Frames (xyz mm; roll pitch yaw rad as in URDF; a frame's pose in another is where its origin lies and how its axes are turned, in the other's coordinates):
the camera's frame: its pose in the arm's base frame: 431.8 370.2 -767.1 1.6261 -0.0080 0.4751
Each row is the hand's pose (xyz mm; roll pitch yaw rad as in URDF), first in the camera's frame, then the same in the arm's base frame.
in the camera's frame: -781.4 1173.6 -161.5 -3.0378 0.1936 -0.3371
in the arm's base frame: -315.5 94.2 407.3 -1.3445 0.3110 0.6976
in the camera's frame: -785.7 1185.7 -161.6 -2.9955 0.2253 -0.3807
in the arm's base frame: -319.2 91.6 419.4 -1.2804 0.3491 0.7368
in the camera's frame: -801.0 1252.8 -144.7 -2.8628 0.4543 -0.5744
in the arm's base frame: -323.8 66.1 485.3 -0.9661 0.4748 1.0255
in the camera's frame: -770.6 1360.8 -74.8 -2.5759 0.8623 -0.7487
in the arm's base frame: -262.9 12.3 589.5 -0.3660 0.4076 1.4959
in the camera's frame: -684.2 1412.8 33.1 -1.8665 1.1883 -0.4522
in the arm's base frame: -135.8 -46.8 636.2 0.1391 0.1091 1.7004
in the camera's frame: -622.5 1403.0 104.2 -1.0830 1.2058 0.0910
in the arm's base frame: -48.6 -81.1 623.0 0.4150 -0.0870 1.6818
